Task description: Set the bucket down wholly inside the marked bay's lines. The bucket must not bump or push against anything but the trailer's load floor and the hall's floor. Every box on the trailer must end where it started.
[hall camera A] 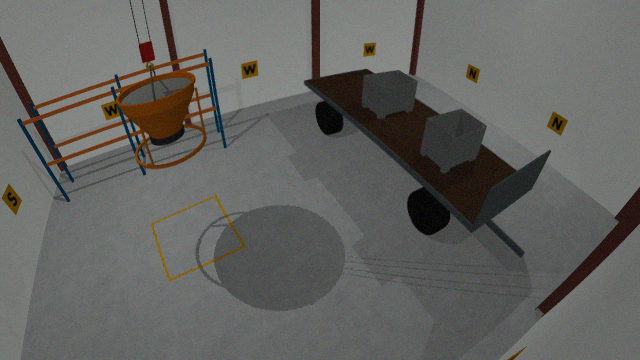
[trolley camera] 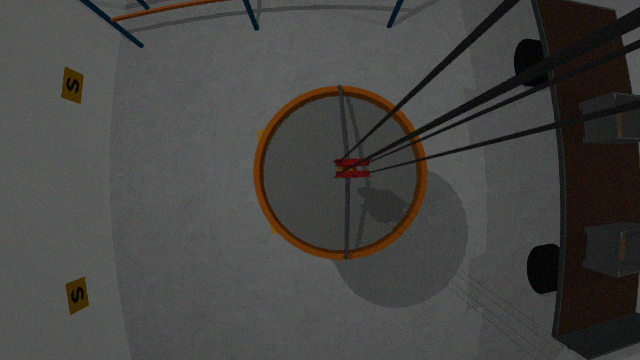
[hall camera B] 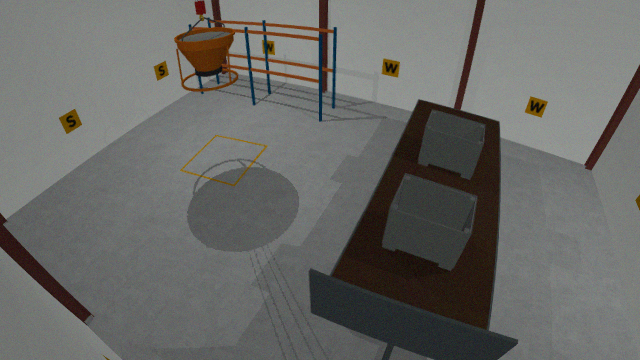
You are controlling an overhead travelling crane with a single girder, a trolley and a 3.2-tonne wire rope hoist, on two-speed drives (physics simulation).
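Note:
The orange bucket (hall camera A: 159, 117) (hall camera B: 206, 54) (trolley camera: 300, 170) hangs upright in the air, well above the floor. My hook (hall camera A: 150, 66) (hall camera B: 202, 18) (trolley camera: 345, 169), under the red block, holds it by its grey bail. The marked bay is a yellow outline (hall camera A: 183, 210) (hall camera B: 198, 152) on the floor. In the trolley camera two bits of its line (trolley camera: 260, 134) show at the bucket's left rim; the bucket hides the rest. Two grey boxes, one (hall camera A: 387, 95) (hall camera B: 450, 145) (trolley camera: 605, 120) and another (hall camera A: 450, 145) (hall camera B: 425, 230) (trolley camera: 605, 250), stand apart on the trailer (hall camera A: 345, 97) (hall camera B: 380, 270) (trolley camera: 590, 185).
A blue and orange rack (hall camera A: 44, 160) (hall camera B: 320, 80) (trolley camera: 125, 32) stands by the W wall, behind the bucket in hall camera A. The trailer's upright end board (hall camera A: 515, 187) (hall camera B: 400, 320) rises at one end. The bucket's round shadow (hall camera A: 280, 257) (hall camera B: 242, 210) overlaps one bay corner.

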